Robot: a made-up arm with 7 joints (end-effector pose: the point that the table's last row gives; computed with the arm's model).
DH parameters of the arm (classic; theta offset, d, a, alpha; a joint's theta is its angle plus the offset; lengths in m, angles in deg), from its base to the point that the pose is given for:
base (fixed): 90 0 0.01 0
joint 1: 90 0.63 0.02 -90
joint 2: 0 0.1 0 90
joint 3: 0 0.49 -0.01 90
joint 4: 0 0.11 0.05 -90
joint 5: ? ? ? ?
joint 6: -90 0.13 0.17 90
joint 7: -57 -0.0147 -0.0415 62.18
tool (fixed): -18.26 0.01 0 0
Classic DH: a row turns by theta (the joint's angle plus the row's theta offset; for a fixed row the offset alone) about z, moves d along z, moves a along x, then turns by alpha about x.
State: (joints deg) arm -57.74 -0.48 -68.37 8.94 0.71 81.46 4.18
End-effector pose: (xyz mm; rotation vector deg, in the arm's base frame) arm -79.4 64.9 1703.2 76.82 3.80 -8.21
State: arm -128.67 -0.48 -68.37 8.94 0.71 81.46 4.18
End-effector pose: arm 26.0 103.0 1703.2 69.58 -44.56 -67.41
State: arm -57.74 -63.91 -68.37 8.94 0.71 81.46 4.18
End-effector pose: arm 453.3 -779.0 1171.6 125.32 40.19 -31.74
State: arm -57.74 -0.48 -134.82 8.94 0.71 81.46 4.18
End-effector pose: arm 4.7 -4.6 1702.4 70.38 -41.07 -64.04
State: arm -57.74 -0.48 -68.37 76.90 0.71 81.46 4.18
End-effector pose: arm -434.4 -418.1 1426.9 130.27 -29.96 23.43
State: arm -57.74 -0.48 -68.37 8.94 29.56 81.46 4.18
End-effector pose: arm -171.0 17.2 1688.7 71.47 19.16 18.23
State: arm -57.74 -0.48 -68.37 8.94 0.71 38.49 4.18
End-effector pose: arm -112.6 17.3 1786.2 111.96 -16.11 10.52
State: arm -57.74 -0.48 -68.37 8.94 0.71 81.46 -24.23
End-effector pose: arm -79.7 85.1 1708.5 80.95 -8.20 -36.02
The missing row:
joint 5: 0 0.55 0 -90
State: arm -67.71 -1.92 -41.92 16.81 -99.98 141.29 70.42
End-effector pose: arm 104.1 -103.9 1579.7 88.53 54.65 -45.70
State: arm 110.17 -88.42 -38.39 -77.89 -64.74 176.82 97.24
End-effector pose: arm -340.1 325.9 925.9 -166.18 20.73 27.04
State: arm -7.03 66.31 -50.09 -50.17 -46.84 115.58 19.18
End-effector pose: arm -641.8 444.6 641.5 -18.05 -54.06 -5.74
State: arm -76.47 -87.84 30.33 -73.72 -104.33 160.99 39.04
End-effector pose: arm -75.4 -425.6 1120.4 59.76 51.84 -41.77
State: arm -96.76 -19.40 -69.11 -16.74 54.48 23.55 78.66
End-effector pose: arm 34.9 -287.6 1719.5 92.80 -8.91 90.22
